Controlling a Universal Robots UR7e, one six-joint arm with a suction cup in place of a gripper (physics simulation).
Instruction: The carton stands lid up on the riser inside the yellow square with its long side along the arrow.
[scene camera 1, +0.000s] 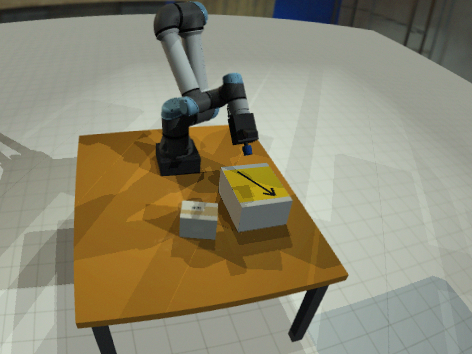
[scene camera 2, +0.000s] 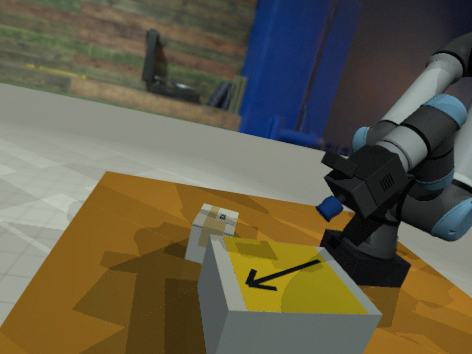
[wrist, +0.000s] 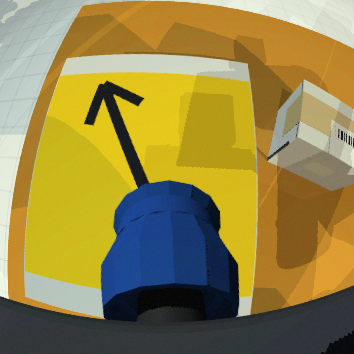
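The carton (scene camera 1: 198, 225) (scene camera 2: 195, 244) (wrist: 316, 132) is a small white box with tan tape and a printed label on its upper face. It stands on the table beside the riser, apart from it. The riser (scene camera 1: 264, 215) (scene camera 2: 295, 330) (wrist: 155, 63) is a larger grey-white block. The yellow square (scene camera 1: 257, 180) (scene camera 2: 320, 292) (wrist: 215, 200) covers most of its top, with a black arrow (scene camera 1: 256, 183) (scene camera 2: 285, 273) (wrist: 122, 132) across it. My suction cup (scene camera 1: 247, 149) (scene camera 2: 328, 209) (wrist: 169, 200) is blue, holds nothing and hangs above the riser's end nearer the arm base, tilted.
The orange-brown table (scene camera 1: 125, 280) (scene camera 2: 150, 192) (wrist: 150, 20) bears the riser, the carton and the arm's dark base (scene camera 1: 179, 160) (scene camera 2: 370, 265). The riser stands near one side edge of the table. Shadows of the arm fall over the riser and table.
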